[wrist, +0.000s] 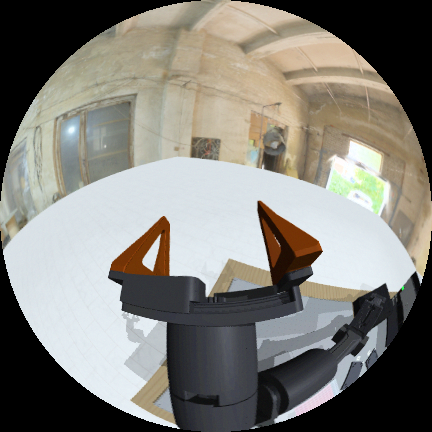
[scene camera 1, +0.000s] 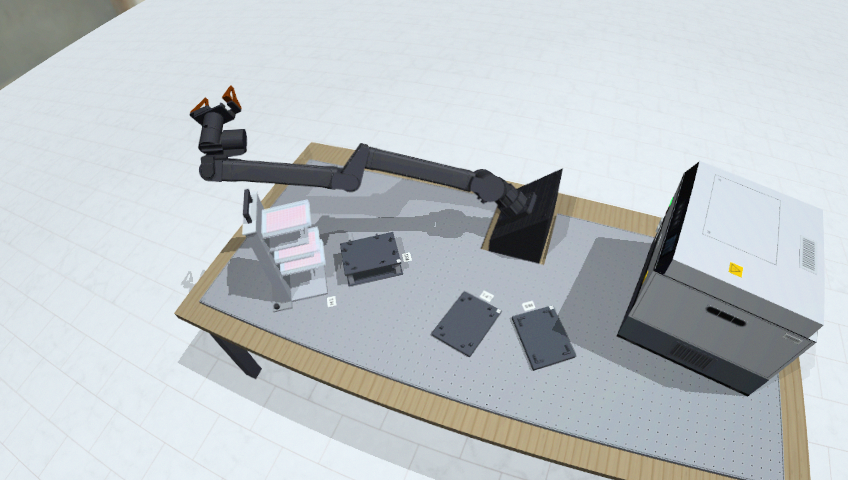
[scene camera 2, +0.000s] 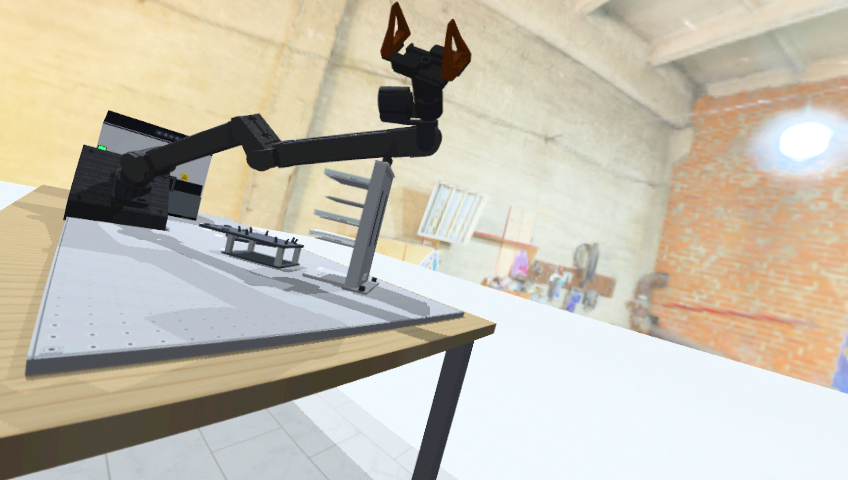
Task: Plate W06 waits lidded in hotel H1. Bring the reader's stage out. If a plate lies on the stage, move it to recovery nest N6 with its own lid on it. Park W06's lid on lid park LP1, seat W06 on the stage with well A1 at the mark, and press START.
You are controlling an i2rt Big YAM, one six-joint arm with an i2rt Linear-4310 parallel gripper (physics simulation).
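Where they show: gripper, between the fingertips: (wrist: pixel 209 212) (scene camera 1: pixel 219 92) (scene camera 2: pixel 421 11); arm's base, origin of its link: (scene camera 1: pixel 518 210) (scene camera 2: pixel 131 189).
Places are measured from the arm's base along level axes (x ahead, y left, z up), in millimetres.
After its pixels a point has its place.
Note:
My gripper (scene camera 1: pixel 218 95) {z 379, x 182, y -850 mm} (scene camera 2: pixel 424 13) {z 379, x 182, y -850 mm} (wrist: pixel 209 212) {z 379, x 182, y -850 mm} is open and empty, fingers pointing up, high above and beyond the hotel. The upright grey plate hotel (scene camera 1: pixel 268 256) {z 116, x 482, y -529 mm} (scene camera 2: pixel 367 228) {z 54, x 383, y -628 mm} stands at the table's left end in scene camera 1. Several pink-welled plates, one of them the top plate (scene camera 1: pixel 286 218) {z 178, x 395, y -507 mm} (wrist: pixel 315 401), sit on its shelves; which is W06 cannot be told. The big grey-and-white reader (scene camera 1: pixel 737 237) {z 256, x 152, y 544 mm} (scene camera 2: pixel 196 166) {z 136, x 220, y 373 mm} stands at the right end; no stage shows outside it. Two low dark holders, one with pegs (scene camera 1: pixel 467 324) {z -86, x 371, y -29 mm} and one with corner brackets (scene camera 1: pixel 543 337) {z -85, x 342, y 173 mm}, lie mid-table; their labels are hard to read.
A raised dark nest on posts (scene camera 1: pixel 370 252) {z -37, x 274, y -362 mm} (scene camera 2: pixel 255 236) {z -36, x 240, y -371 mm} stands beside the hotel, towards the arm's base. The black slanted base mount (scene camera 1: pixel 523 231) {z 18, x 94, y 37 mm} (scene camera 2: pixel 113 190) {z -13, x -41, y -36 mm} stands at the table's back edge. The arm stretches from it above the raised nest's side of the table. A green light (scene camera 1: pixel 671 202) {z 112, x -76, y 427 mm} (scene camera 2: pixel 102 148) {z 106, x -88, y 428 mm} shows on the reader.

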